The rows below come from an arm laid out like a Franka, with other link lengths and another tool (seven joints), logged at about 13 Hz.
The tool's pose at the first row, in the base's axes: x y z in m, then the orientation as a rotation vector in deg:
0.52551 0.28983 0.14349 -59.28 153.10 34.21
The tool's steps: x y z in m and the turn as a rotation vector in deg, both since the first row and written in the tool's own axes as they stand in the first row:
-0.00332 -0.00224 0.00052 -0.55 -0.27 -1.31
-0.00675 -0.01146 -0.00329 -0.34 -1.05 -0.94
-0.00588 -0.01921 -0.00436 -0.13 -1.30 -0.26
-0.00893 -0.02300 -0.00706 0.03 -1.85 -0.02
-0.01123 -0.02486 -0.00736 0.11 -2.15 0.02
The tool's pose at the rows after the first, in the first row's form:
0.52949 0.29053 0.14349 -60.93 151.96 34.82
0.53808 0.28470 0.14535 -59.96 151.55 34.88
0.54267 0.27851 0.14375 -58.90 151.80 34.80
0.54734 0.27658 0.14608 -58.25 151.49 34.82
0.55027 0.27657 0.14658 -58.00 151.26 34.82

